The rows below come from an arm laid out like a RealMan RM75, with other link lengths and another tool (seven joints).
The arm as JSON. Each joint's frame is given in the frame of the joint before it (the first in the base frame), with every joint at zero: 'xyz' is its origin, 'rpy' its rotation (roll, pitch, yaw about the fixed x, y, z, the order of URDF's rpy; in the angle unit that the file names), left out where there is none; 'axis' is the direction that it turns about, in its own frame. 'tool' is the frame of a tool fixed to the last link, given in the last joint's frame.
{
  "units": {
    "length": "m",
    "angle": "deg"
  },
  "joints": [
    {
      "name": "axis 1",
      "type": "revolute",
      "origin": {
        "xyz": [
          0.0,
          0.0,
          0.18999
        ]
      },
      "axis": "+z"
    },
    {
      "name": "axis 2",
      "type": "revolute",
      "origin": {
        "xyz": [
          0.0,
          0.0,
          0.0
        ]
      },
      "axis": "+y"
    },
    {
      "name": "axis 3",
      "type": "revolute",
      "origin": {
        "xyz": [
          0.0,
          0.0,
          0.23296
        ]
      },
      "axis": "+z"
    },
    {
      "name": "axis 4",
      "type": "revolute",
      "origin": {
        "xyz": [
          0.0,
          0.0,
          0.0
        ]
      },
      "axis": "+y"
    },
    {
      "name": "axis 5",
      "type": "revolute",
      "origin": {
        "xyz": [
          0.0,
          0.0,
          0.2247
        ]
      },
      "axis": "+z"
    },
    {
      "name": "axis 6",
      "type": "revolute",
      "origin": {
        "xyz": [
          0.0,
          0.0,
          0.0
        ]
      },
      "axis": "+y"
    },
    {
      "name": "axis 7",
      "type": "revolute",
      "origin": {
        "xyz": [
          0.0,
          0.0,
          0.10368
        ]
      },
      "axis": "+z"
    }
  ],
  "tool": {
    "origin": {
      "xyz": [
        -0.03,
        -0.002,
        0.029
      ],
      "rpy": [
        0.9,
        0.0,
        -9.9
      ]
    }
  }
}
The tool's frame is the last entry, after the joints.
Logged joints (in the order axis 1, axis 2, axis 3, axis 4, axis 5, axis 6, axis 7), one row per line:
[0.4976, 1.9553, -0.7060, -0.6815, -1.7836, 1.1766, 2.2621]
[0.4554, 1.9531, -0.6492, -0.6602, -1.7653, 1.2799, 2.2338]
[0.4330, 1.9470, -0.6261, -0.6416, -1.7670, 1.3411, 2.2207]
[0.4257, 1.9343, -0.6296, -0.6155, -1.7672, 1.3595, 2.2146]
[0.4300, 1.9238, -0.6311, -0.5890, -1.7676, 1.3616, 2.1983]
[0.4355, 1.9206, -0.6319, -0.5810, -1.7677, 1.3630, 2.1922]
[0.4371, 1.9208, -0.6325, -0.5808, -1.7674, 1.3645, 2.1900]
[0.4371, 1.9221, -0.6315, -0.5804, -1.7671, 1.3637, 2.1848]
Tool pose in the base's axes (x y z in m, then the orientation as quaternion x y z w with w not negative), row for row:
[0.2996, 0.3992, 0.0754, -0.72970, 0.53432, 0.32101, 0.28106]
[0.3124, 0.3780, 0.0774, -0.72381, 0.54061, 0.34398, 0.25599]
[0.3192, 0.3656, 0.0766, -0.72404, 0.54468, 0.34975, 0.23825]
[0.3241, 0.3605, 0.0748, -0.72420, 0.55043, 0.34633, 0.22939]
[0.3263, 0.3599, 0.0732, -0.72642, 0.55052, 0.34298, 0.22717]
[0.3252, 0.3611, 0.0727, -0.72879, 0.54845, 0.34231, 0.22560]
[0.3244, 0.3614, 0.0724, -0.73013, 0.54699, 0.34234, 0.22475]
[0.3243, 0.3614, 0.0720, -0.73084, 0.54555, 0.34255, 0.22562]
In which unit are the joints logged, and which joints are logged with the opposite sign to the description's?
The joints are logged in radians. Opposite sign: axis 6.
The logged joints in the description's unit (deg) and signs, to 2 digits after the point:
[28.51, 112.03, -40.45, -39.05, -102.19, -67.41, 129.61]
[26.09, 111.90, -37.20, -37.83, -101.14, -73.33, 127.99]
[24.81, 111.55, -35.87, -36.76, -101.24, -76.84, 127.24]
[24.39, 110.83, -36.07, -35.27, -101.25, -77.89, 126.89]
[24.64, 110.23, -36.16, -33.75, -101.28, -78.01, 125.95]
[24.95, 110.04, -36.21, -33.29, -101.28, -78.09, 125.60]
[25.04, 110.05, -36.24, -33.28, -101.26, -78.18, 125.48]
[25.04, 110.13, -36.18, -33.25, -101.25, -78.13, 125.18]

